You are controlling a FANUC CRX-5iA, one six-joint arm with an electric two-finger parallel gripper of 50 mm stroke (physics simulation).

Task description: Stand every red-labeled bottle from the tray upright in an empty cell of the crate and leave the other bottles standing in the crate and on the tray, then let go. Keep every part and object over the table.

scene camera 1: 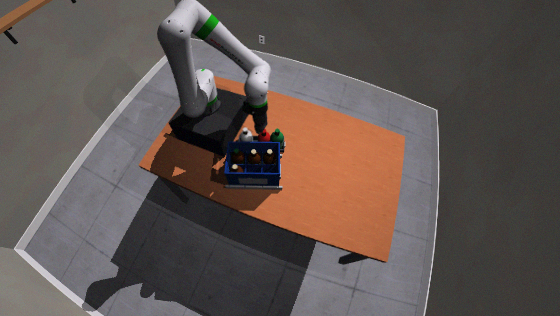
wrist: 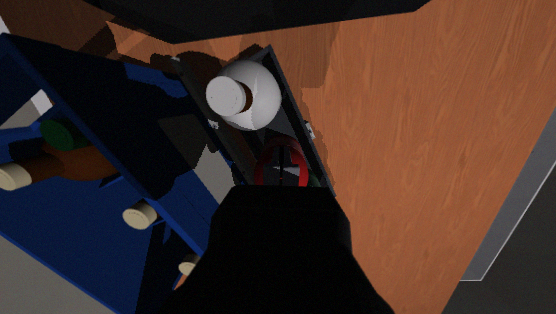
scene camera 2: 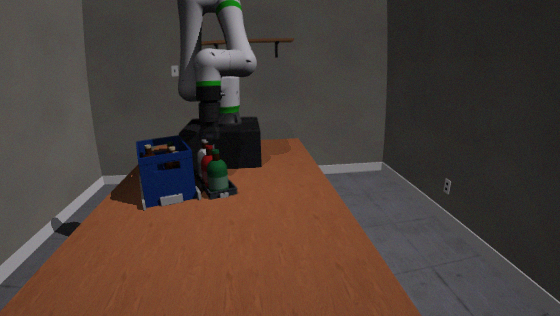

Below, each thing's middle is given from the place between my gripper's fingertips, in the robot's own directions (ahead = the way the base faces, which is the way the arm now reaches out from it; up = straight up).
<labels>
Now: hand 6 cm past the white bottle (wrist: pixel 245 94), 4 cm to the left of it and 3 cm above it. Round my hand: red-labeled bottle (wrist: pixel 297 156) 4 cm ahead, 3 cm below.
</labels>
